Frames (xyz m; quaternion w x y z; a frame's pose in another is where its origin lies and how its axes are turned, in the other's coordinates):
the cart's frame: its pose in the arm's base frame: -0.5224 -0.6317 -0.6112 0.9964 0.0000 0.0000 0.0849
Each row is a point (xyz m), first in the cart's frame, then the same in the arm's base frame.
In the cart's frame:
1: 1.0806 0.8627 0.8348
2: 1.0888 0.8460 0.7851
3: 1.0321 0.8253 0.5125
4: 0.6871 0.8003 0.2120
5: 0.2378 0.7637 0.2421
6: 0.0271 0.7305 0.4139
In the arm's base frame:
1: 0.3967 0.4014 0.2236
2: 0.4076 0.3863 0.1739
3: 0.3552 0.3563 -0.0987
4: 0.0194 0.2733 -0.3992
5: -0.4172 0.1612 -0.3691
6: -0.6193 0.0929 -0.1973

